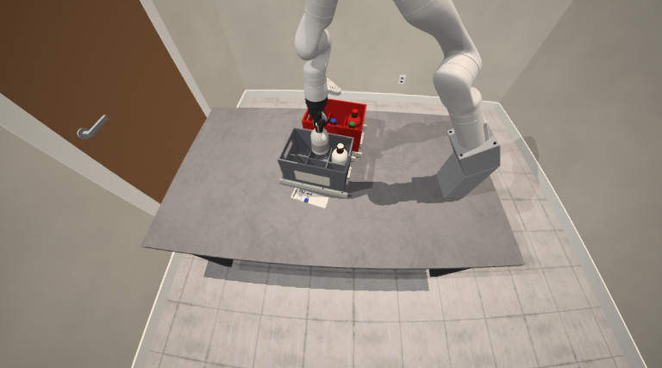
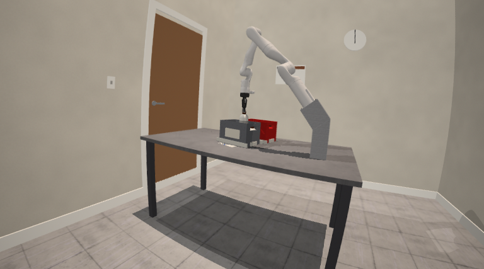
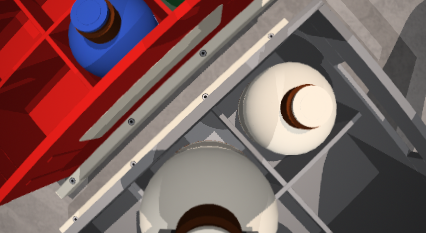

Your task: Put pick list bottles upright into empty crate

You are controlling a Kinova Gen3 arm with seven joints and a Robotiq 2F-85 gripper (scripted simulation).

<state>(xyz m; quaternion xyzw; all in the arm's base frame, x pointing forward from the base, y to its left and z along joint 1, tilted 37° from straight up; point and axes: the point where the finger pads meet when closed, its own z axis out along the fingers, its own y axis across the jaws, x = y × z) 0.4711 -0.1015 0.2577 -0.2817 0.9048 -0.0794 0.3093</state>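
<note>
My hand is 4 cm to the right of the grey crate and 18 cm above it. Also, from my hand: red crate 6 cm behind, 18 cm to the right, 18 cm below; then blue-label bottle 5 cm behind, 14 cm to the right, 18 cm below; then green-label bottle 14 cm behind, 12 cm to the right, 18 cm below.
</note>
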